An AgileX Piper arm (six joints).
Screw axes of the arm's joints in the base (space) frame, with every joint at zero. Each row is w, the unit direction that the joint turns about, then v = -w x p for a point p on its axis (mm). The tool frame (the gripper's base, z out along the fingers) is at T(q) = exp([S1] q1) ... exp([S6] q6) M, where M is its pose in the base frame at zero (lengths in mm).
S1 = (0, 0, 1, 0, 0, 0)
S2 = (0, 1, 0, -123, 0, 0)
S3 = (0, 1, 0, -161.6, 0, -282.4)
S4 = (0.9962, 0, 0.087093, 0, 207.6, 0)
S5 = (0, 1, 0, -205.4, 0, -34.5)
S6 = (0.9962, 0, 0.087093, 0, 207.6, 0)
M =
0.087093 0 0.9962 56.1
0 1 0 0
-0.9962 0 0.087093 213.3
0 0 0 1
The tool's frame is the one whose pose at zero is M.
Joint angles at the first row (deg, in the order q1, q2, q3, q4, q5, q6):
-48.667, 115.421, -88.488, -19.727, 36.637, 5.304
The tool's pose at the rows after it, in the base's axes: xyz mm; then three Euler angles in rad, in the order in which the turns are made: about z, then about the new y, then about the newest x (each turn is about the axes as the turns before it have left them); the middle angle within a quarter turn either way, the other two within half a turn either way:
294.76 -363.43 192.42 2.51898 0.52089 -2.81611
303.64 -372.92 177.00 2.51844 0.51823 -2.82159
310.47 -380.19 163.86 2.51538 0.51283 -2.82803
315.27 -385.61 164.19 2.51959 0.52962 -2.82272
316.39 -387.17 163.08 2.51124 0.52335 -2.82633
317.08 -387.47 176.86 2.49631 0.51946 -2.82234
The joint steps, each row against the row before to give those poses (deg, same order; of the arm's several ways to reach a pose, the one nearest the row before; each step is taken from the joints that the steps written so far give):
0.000, 5.861, -4.933, -0.739, -0.629, 0.000
-0.001, 3.772, -3.083, 0.201, -0.520, -0.047
0.000, 3.122, -2.670, 0.320, -0.111, -0.121
0.001, 1.316, -2.330, 0.021, -0.004, -0.117
0.001, 0.612, -0.972, 0.182, 0.809, 0.063
0.183, -0.633, -2.098, 0.049, 3.129, 0.183

